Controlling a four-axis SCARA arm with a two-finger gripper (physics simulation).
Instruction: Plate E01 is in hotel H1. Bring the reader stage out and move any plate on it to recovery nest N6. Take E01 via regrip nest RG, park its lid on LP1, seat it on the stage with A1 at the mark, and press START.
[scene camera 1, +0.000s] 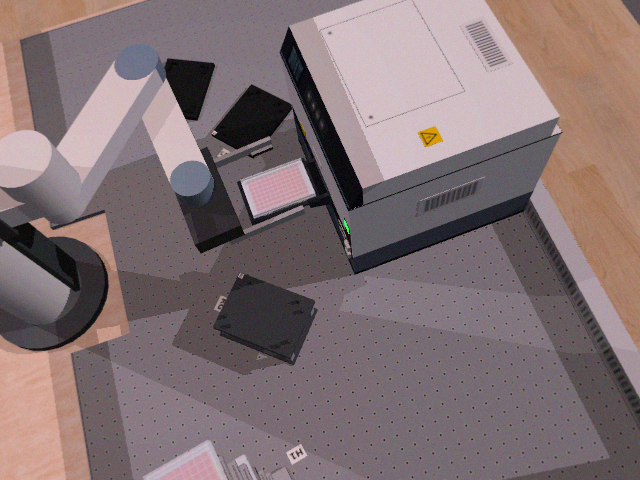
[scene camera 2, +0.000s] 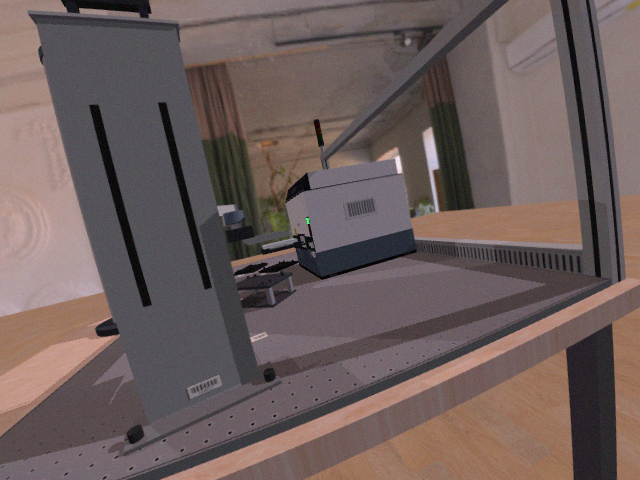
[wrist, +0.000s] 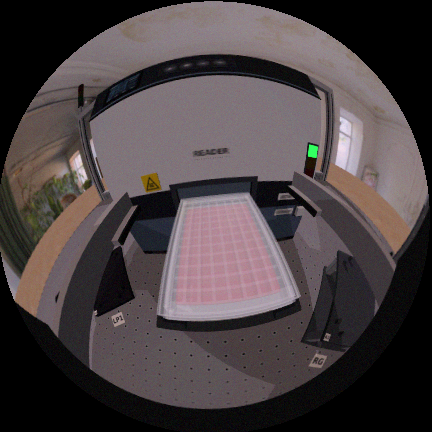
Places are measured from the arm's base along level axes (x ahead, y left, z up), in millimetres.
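Pixels of known places: gripper, fingertip midpoint: (scene camera 1: 286, 173) (scene camera 2: 283, 232) (wrist: 214, 184); arm's base, origin of the base link: (scene camera 1: 51, 293).
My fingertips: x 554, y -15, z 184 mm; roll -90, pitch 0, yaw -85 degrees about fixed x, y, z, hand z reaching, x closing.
Note:
Ahead of a thing's pixels: the offset from my fingertips to its top centre. "pt": to the spot under its first point.
My gripper (scene camera 1: 287, 176) (scene camera 2: 283, 237) (wrist: 214, 184) is open and empty. Its fingers stand wide apart along both sides of a lidded pink plate @(30 mm down, 25 mm back, 1 mm right) (scene camera 1: 279, 188) (wrist: 227, 255) and look slightly higher than it. The plate lies on the reader stage @(pt 39 mm down, 89 mm back, 5 mm right) (scene camera 1: 246, 200) (wrist: 225, 324), which is out in front of the reader @(180 mm up, 252 mm ahead, 6 mm left) (scene camera 1: 413, 149) (scene camera 2: 356, 227) (wrist: 210, 120). Regrip nest RG @(101 mm down, 128 mm back, 212 mm right) (scene camera 1: 266, 315) (scene camera 2: 263, 281) (wrist: 350, 305) and black lid park LP1 @(151 mm down, 26 mm back, 265 mm left) (scene camera 1: 253, 116) (wrist: 115, 287) are apart from the gripper. A pink plate @(pt 258 mm up, 232 mm back, 492 mm right) (scene camera 1: 193, 467) shows near the H1 label @(pt 171 mm down, 152 mm back, 469 mm right) (scene camera 1: 296, 454); I cannot tell whether it is E01.
A tall grey hotel tower (scene camera 2: 139, 206) stands in the foreground of scene camera 2. Another black nest @(153 mm down, 161 mm back, 417 mm left) (scene camera 1: 190, 85) lies beyond LP1; its label is not readable. The reader's indicator @(pt 30 mm up, 66 mm ahead, 158 mm right) (scene camera 1: 346, 226) (scene camera 2: 308, 221) (wrist: 313, 151) is green. A frame post @(pt 45 mm up, 450 mm ahead, 695 mm right) (scene camera 2: 589, 155) stands at the table corner.

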